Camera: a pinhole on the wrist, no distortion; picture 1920 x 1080 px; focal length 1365.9 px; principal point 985.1 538.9 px. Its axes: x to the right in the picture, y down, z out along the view. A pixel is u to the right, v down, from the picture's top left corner.
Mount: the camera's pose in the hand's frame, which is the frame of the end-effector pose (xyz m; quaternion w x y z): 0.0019 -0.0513 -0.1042 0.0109 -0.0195 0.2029 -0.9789
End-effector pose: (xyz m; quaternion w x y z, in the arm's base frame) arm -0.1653 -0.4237 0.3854 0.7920 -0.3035 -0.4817 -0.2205
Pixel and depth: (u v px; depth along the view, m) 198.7 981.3 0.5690
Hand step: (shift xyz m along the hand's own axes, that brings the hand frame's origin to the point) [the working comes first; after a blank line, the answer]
In the camera's frame: -0.3276 0.1843 0.5690

0.3559 -0.4366 0.3332
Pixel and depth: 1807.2 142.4 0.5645
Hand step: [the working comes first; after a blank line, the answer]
In the camera's frame: 0.3398 -0.1639 0.5645

-0.3157 -0.1349 0.4900
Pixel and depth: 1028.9 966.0 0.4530
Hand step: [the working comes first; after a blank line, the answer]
In the camera's frame: 0.0145 0.1416 0.4530

0.0086 -0.3614 0.2553
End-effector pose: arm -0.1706 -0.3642 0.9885 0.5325 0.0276 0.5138 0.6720
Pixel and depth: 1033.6 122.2 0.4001
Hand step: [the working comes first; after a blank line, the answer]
In the camera's frame: 0.0142 -0.1221 0.4001

0.0031 -0.0985 0.3117
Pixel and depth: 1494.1 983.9 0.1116
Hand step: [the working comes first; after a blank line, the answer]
In the camera's frame: 0.0416 0.0364 0.1116

-0.0344 -0.1302 -0.0149
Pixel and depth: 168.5 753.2 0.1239
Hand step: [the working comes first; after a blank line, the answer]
In the camera's frame: -0.0741 0.0194 0.1239

0.0814 -0.1161 -0.0008
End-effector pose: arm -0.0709 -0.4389 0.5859 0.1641 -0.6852 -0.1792 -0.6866
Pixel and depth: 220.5 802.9 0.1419
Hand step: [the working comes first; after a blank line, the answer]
In the camera's frame: -0.0794 0.0274 0.1419

0.0877 -0.1305 0.0123
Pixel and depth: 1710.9 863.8 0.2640
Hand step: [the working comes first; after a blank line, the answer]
In the camera's frame: 0.1403 0.0628 0.2640

-0.1262 -0.2178 0.1176
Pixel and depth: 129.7 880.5 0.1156
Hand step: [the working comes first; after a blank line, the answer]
In the camera's frame: -0.0724 0.0289 0.1156

0.0795 -0.1216 -0.0121
